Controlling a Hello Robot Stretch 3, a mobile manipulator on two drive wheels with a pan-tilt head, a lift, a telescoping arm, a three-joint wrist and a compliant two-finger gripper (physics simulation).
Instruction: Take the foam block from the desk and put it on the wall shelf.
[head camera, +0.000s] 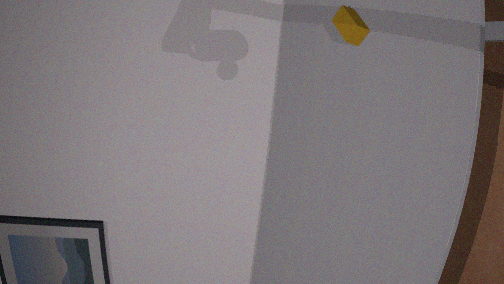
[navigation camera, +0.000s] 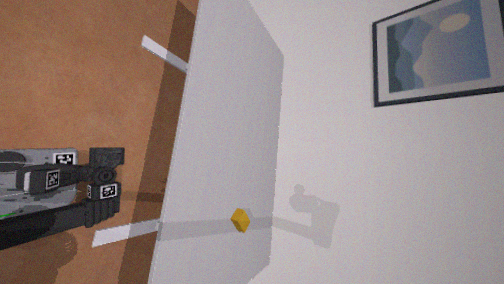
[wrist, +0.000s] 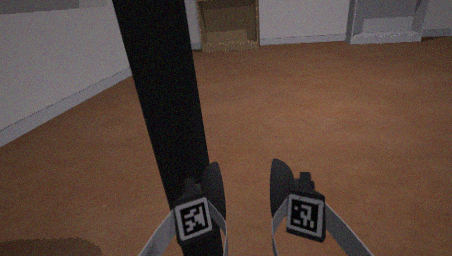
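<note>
The yellow foam block (head camera: 351, 26) (navigation camera: 240, 220) lies on the light grey desk (head camera: 370, 150) (navigation camera: 225, 125), between the desk's long front edge and the wall. In the wrist view my gripper (wrist: 246, 180) is open, with a gap between its two dark fingertips and floor behind them. It is away from the desk and the foam block, neither of which shows in the wrist view. The navigation camera shows the arm and wrist parts over the floor, off the desk's front edge. The wall shelf cannot be made out in these views.
A framed picture (head camera: 80, 231) (navigation camera: 380, 65) hangs on the wall behind the desk. White desk feet (navigation camera: 162, 52) (navigation camera: 125, 233) stick out over the brown floor. A wooden cabinet (wrist: 230, 46) and a grey one (wrist: 385, 38) stand at the far wall. A black post (wrist: 165, 90) stands beside the gripper.
</note>
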